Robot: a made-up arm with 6 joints. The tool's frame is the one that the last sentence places. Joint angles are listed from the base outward.
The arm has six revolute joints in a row. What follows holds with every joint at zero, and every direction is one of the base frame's. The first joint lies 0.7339 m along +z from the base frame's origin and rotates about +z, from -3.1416 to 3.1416 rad. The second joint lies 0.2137 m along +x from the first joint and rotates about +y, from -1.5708 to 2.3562 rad. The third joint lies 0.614 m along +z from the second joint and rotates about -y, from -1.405 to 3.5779 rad. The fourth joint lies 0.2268 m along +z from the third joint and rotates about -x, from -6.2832 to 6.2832 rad. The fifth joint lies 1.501 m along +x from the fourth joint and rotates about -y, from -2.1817 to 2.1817 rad. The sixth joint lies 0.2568 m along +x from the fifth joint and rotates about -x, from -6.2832 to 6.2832 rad. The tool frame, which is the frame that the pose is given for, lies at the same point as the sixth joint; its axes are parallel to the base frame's.
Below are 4 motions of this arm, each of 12 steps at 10 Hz.
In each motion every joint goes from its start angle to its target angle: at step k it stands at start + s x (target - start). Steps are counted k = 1, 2, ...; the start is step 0. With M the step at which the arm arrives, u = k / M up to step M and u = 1 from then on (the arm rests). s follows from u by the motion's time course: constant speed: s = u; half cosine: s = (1 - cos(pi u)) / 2; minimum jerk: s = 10 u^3 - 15 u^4 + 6 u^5.
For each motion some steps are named. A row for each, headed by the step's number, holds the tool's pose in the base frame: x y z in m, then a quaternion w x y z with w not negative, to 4 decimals.
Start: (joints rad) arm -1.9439 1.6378 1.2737 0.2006 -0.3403 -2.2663
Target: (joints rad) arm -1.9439 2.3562 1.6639 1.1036 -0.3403 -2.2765
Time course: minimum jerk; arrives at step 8
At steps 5, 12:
5: -0.8833 -2.0790 -0.4530 0.1117 0.5013 -0.3393 -0.7881
12: -0.8403 -1.9367 -0.6680 0.1556 0.4714 -0.2304 -0.8369

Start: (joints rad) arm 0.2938 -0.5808 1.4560 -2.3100 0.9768 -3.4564
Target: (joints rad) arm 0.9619 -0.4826 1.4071 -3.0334 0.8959 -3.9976
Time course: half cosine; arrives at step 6
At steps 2, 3, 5, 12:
2: -0.7058 -0.4924 2.7299 0.8328 0.2718 -0.4820 -0.0151
3: -0.5674 -0.5275 2.7744 0.8049 0.3687 -0.4313 0.1736
5: -0.3626 -0.5250 2.8383 0.6717 0.5092 -0.2710 0.4648
12: -0.3359 -0.5195 2.8468 0.6425 0.5258 -0.2390 0.5035

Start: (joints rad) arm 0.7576 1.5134 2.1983 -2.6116 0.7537 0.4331
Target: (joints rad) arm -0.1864 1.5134 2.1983 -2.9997 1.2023 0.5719
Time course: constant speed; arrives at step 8
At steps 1, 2, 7, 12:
1: 1.7260 1.1767 1.8787 0.3973 0.9052 0.1476 0.0312
2: 1.8503 0.9687 1.8621 0.3931 0.9123 0.1133 -0.0200
7: 2.0651 -0.1859 1.7833 0.3126 0.9154 -0.0415 -0.2504
12: 2.0253 -0.4164 1.7691 0.2863 0.9110 -0.0682 -0.2889

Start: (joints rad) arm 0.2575 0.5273 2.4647 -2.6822 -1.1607 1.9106
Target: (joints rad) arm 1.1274 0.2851 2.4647 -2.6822 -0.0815 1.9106
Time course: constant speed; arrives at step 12
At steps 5, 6, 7, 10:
5: -0.5584 -0.3073 2.6366 0.1129 0.2274 -0.8310 0.4949
6: -0.5531 -0.3727 2.6394 0.1201 0.2815 -0.8132 0.4950
7: -0.5398 -0.4382 2.6407 0.1271 0.3343 -0.7914 0.4958
10: -0.4534 -0.6265 2.6356 0.1459 0.4823 -0.7028 0.5022

